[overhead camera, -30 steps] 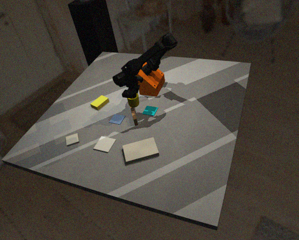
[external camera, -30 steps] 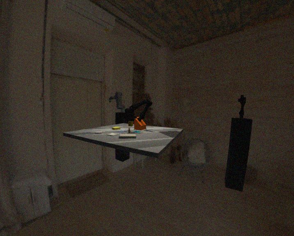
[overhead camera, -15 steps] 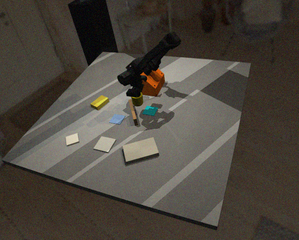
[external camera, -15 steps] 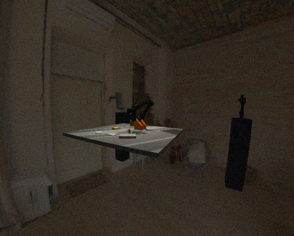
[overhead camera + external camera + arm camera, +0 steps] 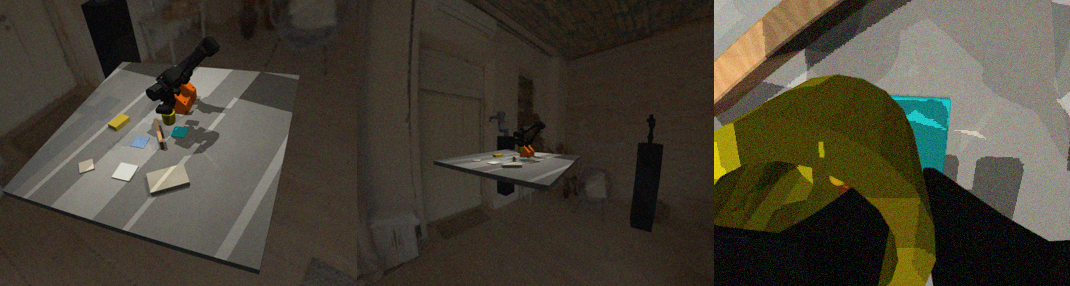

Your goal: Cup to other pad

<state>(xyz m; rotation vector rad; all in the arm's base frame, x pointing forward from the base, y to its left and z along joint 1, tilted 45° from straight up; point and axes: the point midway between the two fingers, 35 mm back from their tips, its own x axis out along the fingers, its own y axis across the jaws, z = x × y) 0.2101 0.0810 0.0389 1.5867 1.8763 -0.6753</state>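
My gripper tip is 30 mm to the right of the teal pad and 120 mm above it. From my gripper tip the other things lie so: orange marble: 20 mm ahead, 20 mm to the left, 20 mm below; then yellow cup: 20 mm ahead; then wooden bar: 70 mm ahead, 50 mm to the right, 100 mm below.
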